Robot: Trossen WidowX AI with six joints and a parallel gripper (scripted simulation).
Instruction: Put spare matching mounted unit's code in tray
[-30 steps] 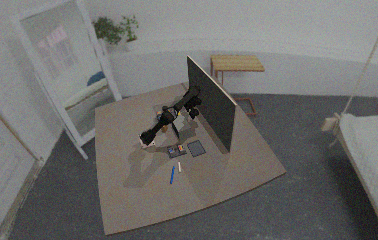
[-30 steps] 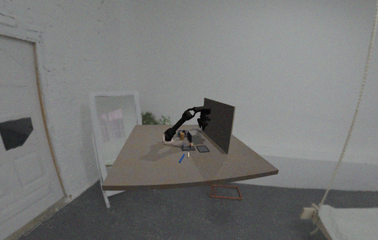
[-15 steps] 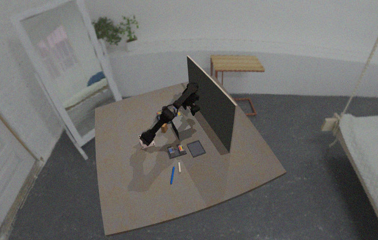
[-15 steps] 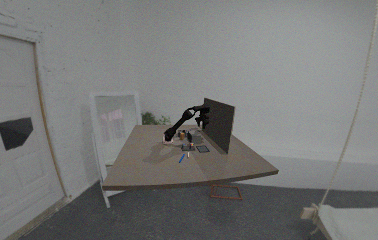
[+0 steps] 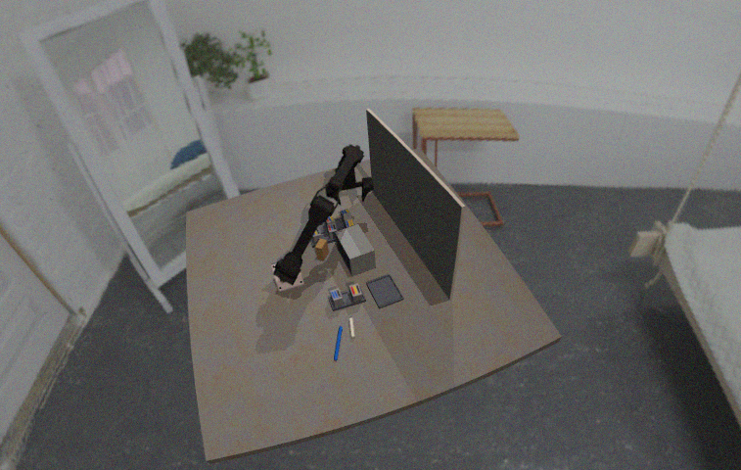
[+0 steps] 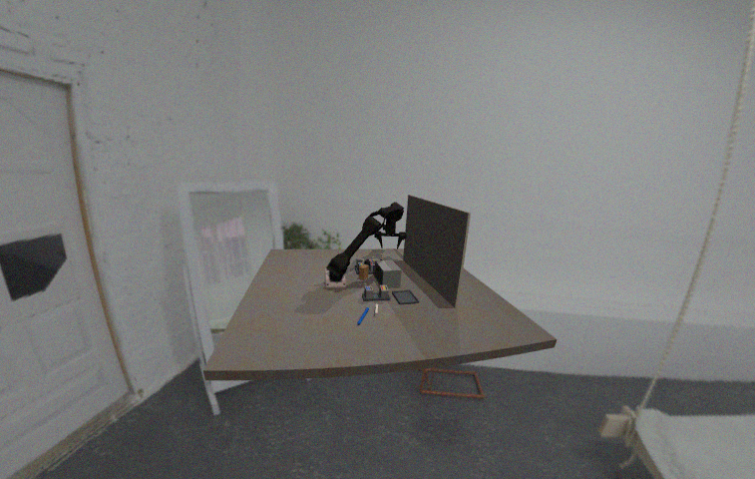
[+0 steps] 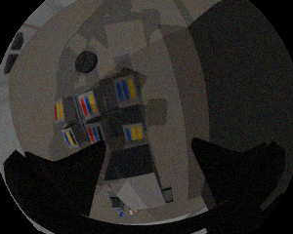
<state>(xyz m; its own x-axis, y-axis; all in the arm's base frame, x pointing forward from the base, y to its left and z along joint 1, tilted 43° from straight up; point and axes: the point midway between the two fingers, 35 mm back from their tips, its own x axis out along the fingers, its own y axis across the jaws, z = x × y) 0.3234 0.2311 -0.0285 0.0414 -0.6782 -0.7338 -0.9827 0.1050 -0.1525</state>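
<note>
The spare is 90 mm below my gripper tip, 50 mm to the left of it and 20 mm behind it. The rest, counted from my gripper tip: grey mounted unit: 160 mm to the right, 90 mm below, 40 mm behind; then brown block: 170 mm behind, 110 mm to the right, 110 mm below; then dark round thing: 140 mm to the left, 130 mm below, 100 mm behind.
</note>
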